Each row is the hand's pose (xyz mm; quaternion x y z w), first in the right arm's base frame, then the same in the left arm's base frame.
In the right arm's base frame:
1: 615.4 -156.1 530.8 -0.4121 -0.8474 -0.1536 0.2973
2: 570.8 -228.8 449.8 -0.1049 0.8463 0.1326 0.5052
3: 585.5 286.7 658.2 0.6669 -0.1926 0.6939 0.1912
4: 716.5 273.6 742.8 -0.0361 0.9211 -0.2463 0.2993
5: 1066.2 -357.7 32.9 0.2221 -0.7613 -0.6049 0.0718
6: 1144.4 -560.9 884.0 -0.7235 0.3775 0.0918 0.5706
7: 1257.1 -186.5 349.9 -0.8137 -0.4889 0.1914 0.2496
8: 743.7 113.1 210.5 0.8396 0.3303 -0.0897 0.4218
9: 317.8 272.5 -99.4 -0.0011 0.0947 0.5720 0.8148
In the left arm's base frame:
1: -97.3 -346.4 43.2 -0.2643 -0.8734 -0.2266 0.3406
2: -121.4 -405.7 -55.5 -0.1483 0.7931 0.2905 0.5143
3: -236.6 33.0 266.5 0.6867 -0.1967 0.6996 0.0200
4: -107.9 30.7 355.5 -0.1052 0.9254 -0.0971 0.3509
5: 397.9 -311.2 -452.0 0.3338 -0.6524 -0.6731 0.0992
6: 508.0 -690.1 332.9 -0.6923 0.2598 0.1874 0.6466
7: 535.5 -182.1 -90.6 -0.7171 -0.6088 0.1408 0.3085
8: -32.8 14.4 -195.8 0.8398 0.4276 0.0222 0.3337
9: -479.1 140.4 -492.1 0.0714 0.0053 0.6733 0.7359

